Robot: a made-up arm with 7 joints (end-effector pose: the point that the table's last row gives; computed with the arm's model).
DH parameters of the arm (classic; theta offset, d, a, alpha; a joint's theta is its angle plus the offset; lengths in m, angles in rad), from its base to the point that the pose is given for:
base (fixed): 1.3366 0 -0.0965 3.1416
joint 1: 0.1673 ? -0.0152 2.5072
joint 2: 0 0.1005 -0.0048 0.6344
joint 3: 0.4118 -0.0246 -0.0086 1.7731
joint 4: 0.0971 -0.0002 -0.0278 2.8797
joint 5: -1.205 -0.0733 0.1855 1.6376
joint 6: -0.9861 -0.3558 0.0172 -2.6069
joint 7: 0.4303 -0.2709 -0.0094 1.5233
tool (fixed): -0.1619 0.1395 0 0
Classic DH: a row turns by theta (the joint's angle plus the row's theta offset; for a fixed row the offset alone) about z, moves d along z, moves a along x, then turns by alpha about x.
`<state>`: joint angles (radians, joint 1 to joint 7).
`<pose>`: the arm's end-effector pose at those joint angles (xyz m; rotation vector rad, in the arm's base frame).
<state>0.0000 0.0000 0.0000 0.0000 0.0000 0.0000 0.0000</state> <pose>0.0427 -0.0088 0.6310 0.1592 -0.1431 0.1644</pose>
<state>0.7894 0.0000 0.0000 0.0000 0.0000 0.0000 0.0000</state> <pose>0.0838 -0.0802 0.6310 0.0933 -0.1963 -0.6220</pose>
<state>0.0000 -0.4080 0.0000 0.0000 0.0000 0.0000 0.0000</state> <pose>0.0385 -0.0883 0.6509 0.3468 -0.2794 -0.1729</pose>
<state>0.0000 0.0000 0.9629 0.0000 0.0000 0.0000 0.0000</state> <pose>-0.0779 0.0616 0.6310 0.2185 -0.0560 1.1234</pose>
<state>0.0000 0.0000 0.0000 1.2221 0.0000 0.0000 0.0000</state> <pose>0.0346 -0.2599 0.5787 1.3286 -0.2334 -0.1897</pose>
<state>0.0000 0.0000 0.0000 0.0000 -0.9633 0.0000 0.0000</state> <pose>0.0386 -0.2062 0.6514 1.1207 -0.2237 0.1416</pose>
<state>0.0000 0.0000 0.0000 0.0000 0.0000 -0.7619 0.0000</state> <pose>0.0392 -0.0231 0.5807 0.1670 0.5714 -0.1033</pose>
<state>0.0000 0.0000 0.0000 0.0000 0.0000 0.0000 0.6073</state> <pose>0.1209 0.0202 0.6263 0.0058 0.4424 0.2268</pose>
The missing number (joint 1, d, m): -0.3909
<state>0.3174 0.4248 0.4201 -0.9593 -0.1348 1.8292 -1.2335</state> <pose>-0.0473 0.1567 0.4126 1.6571 -1.6315 2.0412</pose>
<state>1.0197 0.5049 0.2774 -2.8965 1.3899 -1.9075 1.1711</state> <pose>0.0077 -0.0439 0.5617 -1.4964 -1.5545 -1.8890</pose>
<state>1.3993 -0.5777 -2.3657 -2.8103 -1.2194 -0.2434 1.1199</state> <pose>-0.1146 0.0049 0.1551 -2.4237 -0.8869 0.5171</pose>
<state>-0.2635 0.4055 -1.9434 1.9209 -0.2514 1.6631 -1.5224</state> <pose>-0.2610 -0.3154 0.4718 0.9005 1.2284 0.5895</pose>
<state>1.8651 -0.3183 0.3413 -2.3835 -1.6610 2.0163 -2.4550</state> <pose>0.3602 -0.2868 0.4915 -0.0020 2.6197 -1.3949</pose>
